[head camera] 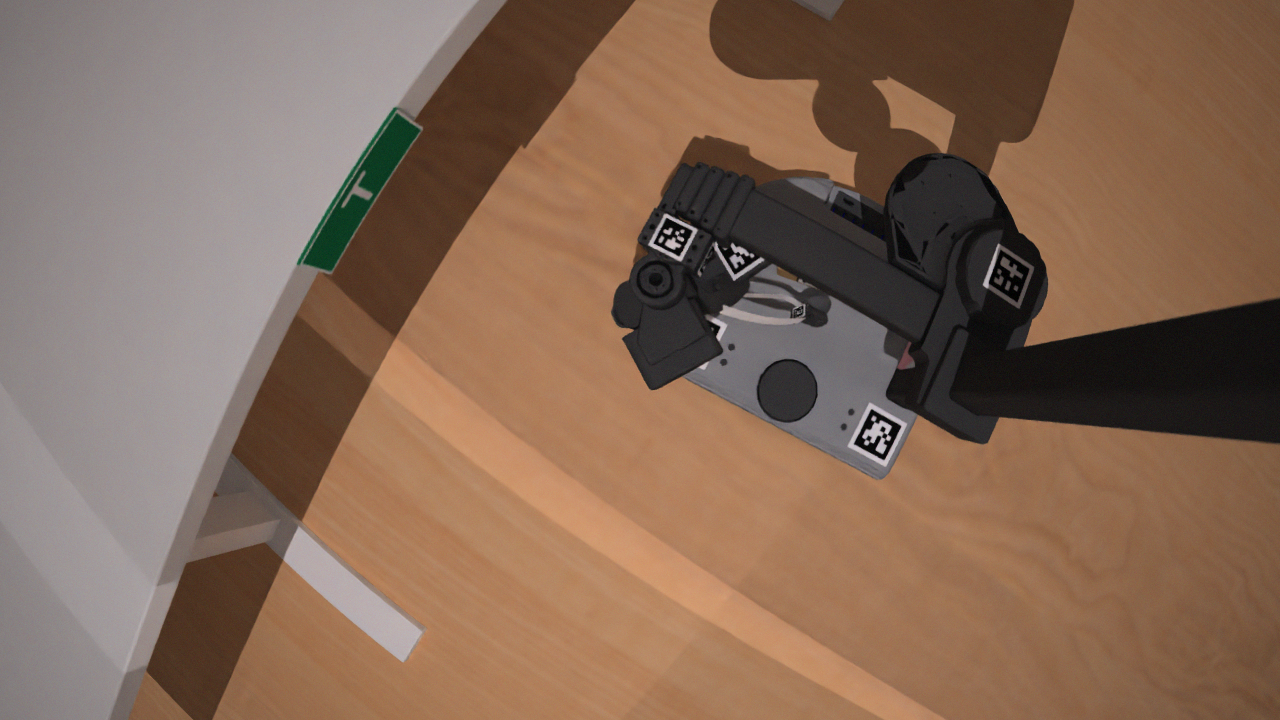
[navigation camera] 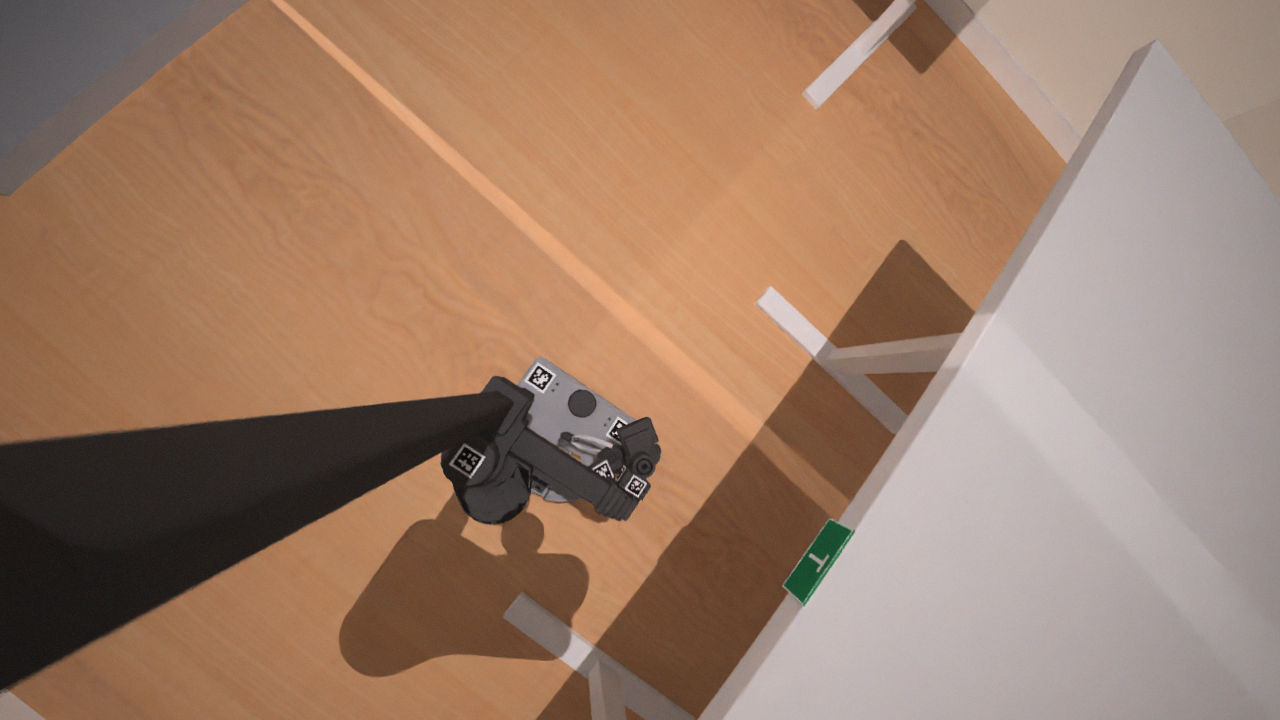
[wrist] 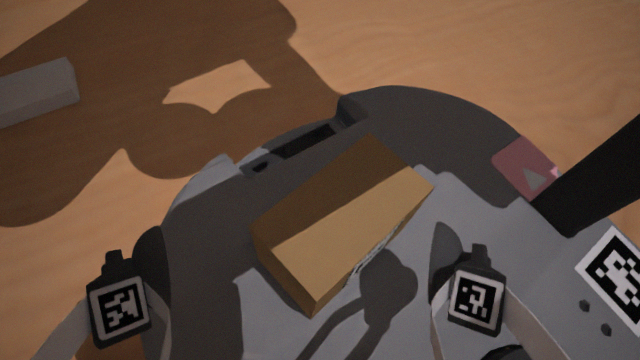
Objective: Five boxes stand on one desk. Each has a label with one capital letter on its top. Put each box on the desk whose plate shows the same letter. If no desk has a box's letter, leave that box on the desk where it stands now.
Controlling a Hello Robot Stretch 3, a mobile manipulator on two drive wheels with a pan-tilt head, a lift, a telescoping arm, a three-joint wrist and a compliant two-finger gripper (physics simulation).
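Observation:
A tan box (wrist: 350,240) lies tilted on the robot's own grey base in the wrist view. A thin sliver of a black-and-white marking shows along its lower right edge; its letter cannot be read. My gripper (wrist: 300,254) is open, its two fingertips wide apart at either side of the view and the box below and between them, not gripped. In the head and navigation views the wrist and arm hide most of the fingers and box. A green plate (head camera: 359,189) (navigation camera: 818,561) with the letter T is on the edge of a white desk (head camera: 205,161) (navigation camera: 1127,376). The other boxes do not show.
The base (head camera: 832,402) (navigation camera: 556,407) (wrist: 520,260) stands on the wooden floor near the T desk. White desk feet (head camera: 353,595) (navigation camera: 787,320) reach out over the floor, one of them near the base (navigation camera: 537,617). A grey surface (navigation camera: 80,71) shows at the top left of the navigation view.

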